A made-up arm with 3 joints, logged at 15 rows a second.
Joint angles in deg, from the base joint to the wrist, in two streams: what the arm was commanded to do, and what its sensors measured. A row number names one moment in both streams.
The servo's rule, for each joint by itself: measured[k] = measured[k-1] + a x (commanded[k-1-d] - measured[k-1]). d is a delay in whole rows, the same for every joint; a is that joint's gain. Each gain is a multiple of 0.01, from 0.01 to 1. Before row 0 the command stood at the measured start. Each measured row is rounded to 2 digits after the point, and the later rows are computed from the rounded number. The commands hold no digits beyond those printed.
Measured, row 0:
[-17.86 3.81 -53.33]
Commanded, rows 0 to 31:
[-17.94 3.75 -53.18]
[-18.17 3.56 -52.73]
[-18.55 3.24 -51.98]
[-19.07 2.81 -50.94]
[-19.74 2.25 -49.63]
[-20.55 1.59 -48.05]
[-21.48 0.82 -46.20]
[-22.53 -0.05 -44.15]
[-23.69 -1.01 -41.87]
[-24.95 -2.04 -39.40]
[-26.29 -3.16 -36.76]
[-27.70 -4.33 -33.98]
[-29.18 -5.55 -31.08]
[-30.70 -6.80 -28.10]
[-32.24 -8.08 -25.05]
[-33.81 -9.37 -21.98]
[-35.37 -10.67 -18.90]
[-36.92 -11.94 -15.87]
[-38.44 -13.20 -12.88]
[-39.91 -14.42 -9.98]
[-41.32 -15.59 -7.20]
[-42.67 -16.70 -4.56]
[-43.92 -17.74 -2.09]
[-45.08 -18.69 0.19]
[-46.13 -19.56 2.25]
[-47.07 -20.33 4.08]
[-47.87 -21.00 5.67]
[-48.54 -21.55 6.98]
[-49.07 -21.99 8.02]
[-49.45 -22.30 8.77]
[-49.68 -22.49 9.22]
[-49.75 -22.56 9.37]
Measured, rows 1 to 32:
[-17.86 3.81 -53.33]
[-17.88 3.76 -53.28]
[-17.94 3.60 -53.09]
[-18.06 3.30 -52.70]
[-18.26 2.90 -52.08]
[-18.56 2.37 -51.22]
[-18.96 1.73 -50.11]
[-19.46 0.98 -48.74]
[-20.07 0.14 -47.13]
[-20.79 -0.80 -45.29]
[-21.62 -1.82 -43.23]
[-22.55 -2.92 -40.97]
[-23.58 -4.08 -38.52]
[-24.70 -5.29 -35.92]
[-25.90 -6.53 -33.18]
[-27.17 -7.80 -30.33]
[-28.50 -9.09 -27.41]
[-29.87 -10.39 -24.43]
[-31.28 -11.66 -21.43]
[-32.71 -12.92 -18.44]
[-34.15 -14.15 -15.48]
[-35.58 -15.33 -12.58]
[-37.00 -16.45 -9.77]
[-38.38 -17.51 -7.08]
[-39.72 -18.48 -4.54]
[-41.00 -19.37 -2.16]
[-42.21 -20.16 0.02]
[-43.34 -20.85 2.00]
[-44.38 -21.42 3.74]
[-45.32 -21.89 5.24]
[-46.15 -22.23 6.48]
[-46.86 -22.44 7.44]
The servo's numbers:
d 1
a 0.20 0.82 0.35

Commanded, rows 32 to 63:
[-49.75 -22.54 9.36]
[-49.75 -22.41 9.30]
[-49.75 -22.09 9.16]
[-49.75 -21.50 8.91]
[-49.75 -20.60 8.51]
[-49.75 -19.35 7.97]
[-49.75 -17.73 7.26]
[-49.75 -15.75 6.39]
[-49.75 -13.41 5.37]
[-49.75 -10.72 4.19]
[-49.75 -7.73 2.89]
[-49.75 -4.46 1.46]
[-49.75 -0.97 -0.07]
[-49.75 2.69 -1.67]
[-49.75 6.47 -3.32]
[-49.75 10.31 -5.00]
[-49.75 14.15 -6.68]
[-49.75 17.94 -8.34]
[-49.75 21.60 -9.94]
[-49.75 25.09 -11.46]
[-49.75 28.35 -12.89]
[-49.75 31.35 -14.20]
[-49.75 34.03 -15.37]
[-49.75 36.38 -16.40]
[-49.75 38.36 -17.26]
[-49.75 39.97 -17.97]
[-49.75 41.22 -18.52]
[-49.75 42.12 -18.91]
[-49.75 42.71 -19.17]
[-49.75 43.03 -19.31]
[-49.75 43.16 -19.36]
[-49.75 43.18 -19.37]
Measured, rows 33 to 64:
[-47.44 -22.54 8.12]
[-47.90 -22.54 8.55]
[-48.27 -22.43 8.81]
[-48.57 -22.15 8.93]
[-48.81 -21.62 8.92]
[-49.00 -20.78 8.78]
[-49.15 -19.61 8.50]
[-49.27 -18.07 8.07]
[-49.37 -16.17 7.48]
[-49.45 -13.91 6.74]
[-49.51 -11.29 5.85]
[-49.56 -8.37 4.81]
[-49.60 -5.16 3.64]
[-49.63 -1.72 2.34]
[-49.65 1.90 0.94]
[-49.67 5.65 -0.55]
[-49.69 9.47 -2.11]
[-49.70 13.31 -3.71]
[-49.71 17.11 -5.33]
[-49.72 20.79 -6.94]
[-49.73 24.32 -8.52]
[-49.73 27.62 -10.05]
[-49.73 30.68 -11.50]
[-49.73 33.43 -12.85]
[-49.73 35.85 -14.09]
[-49.73 37.91 -15.20]
[-49.73 39.60 -16.17]
[-49.73 40.93 -16.99]
[-49.73 41.91 -17.66]
[-49.73 42.57 -18.19]
[-49.73 42.95 -18.58]
[-49.73 43.12 -18.85]

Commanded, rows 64 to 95:
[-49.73 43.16 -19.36]
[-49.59 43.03 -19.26]
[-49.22 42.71 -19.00]
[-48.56 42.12 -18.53]
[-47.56 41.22 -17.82]
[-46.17 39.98 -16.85]
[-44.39 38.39 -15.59]
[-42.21 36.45 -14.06]
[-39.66 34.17 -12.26]
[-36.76 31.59 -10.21]
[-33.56 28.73 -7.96]
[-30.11 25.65 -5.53]
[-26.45 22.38 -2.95]
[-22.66 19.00 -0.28]
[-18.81 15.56 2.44]
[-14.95 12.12 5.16]
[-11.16 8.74 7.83]
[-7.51 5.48 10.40]
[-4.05 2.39 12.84]
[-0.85 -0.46 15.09]
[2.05 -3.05 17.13]
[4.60 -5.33 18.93]
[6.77 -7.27 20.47]
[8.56 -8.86 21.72]
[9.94 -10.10 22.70]
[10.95 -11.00 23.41]
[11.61 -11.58 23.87]
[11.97 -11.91 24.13]
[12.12 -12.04 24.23]
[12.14 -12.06 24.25]
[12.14 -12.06 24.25]
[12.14 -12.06 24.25]
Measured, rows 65 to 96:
[-49.73 43.17 -19.03]
[-49.73 43.16 -19.15]
[-49.70 43.05 -19.19]
[-49.60 42.77 -19.12]
[-49.39 42.24 -18.91]
[-49.02 41.40 -18.53]
[-48.45 40.24 -17.94]
[-47.64 38.72 -17.12]
[-46.55 36.86 -16.05]
[-45.17 34.65 -14.72]
[-43.49 32.14 -13.14]
[-41.50 29.34 -11.33]
[-39.22 26.31 -9.30]
[-36.67 23.09 -7.08]
[-33.87 19.74 -4.70]
[-30.86 16.31 -2.20]
[-27.68 12.87 0.38]
[-24.38 9.48 2.99]
[-21.01 6.20 5.58]
[-17.62 3.08 8.12]
[-14.27 0.18 10.56]
[-11.01 -2.47 12.86]
[-7.89 -4.82 14.98]
[-4.96 -6.83 16.90]
[-2.26 -8.49 18.59]
[0.18 -9.81 20.03]
[2.33 -10.79 21.21]
[4.19 -11.44 22.14]
[5.75 -11.83 22.84]
[7.02 -12.00 23.33]
[8.04 -12.05 23.65]
[8.86 -12.06 23.86]

